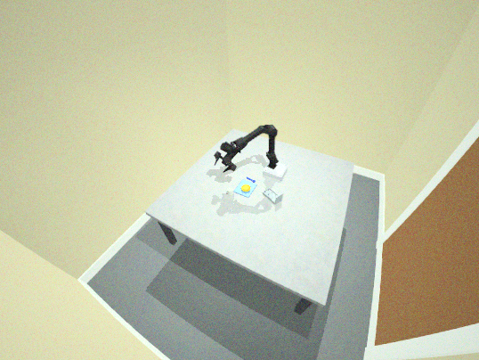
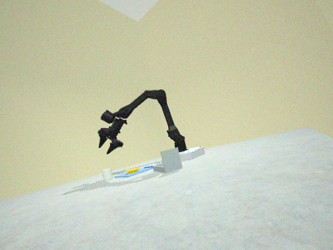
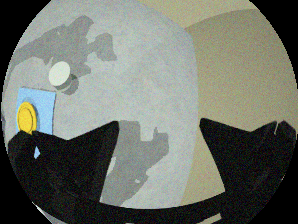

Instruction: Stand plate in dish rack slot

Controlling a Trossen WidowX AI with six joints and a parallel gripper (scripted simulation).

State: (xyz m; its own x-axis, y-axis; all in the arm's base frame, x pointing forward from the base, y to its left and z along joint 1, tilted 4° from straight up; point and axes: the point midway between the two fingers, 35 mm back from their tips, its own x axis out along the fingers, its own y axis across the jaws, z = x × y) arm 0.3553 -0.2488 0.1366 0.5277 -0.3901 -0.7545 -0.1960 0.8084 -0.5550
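Now: the yellow plate 60 mm behind my gripper tip, 210 mm to the left of it and 140 mm below it. Also, from my gripper tip: light blue mat 70 mm behind, 200 mm to the left, 150 mm below; blue spoon 170 mm behind, 190 mm to the left, 150 mm below; white cup 40 mm ahead, 140 mm to the left, 130 mm below.
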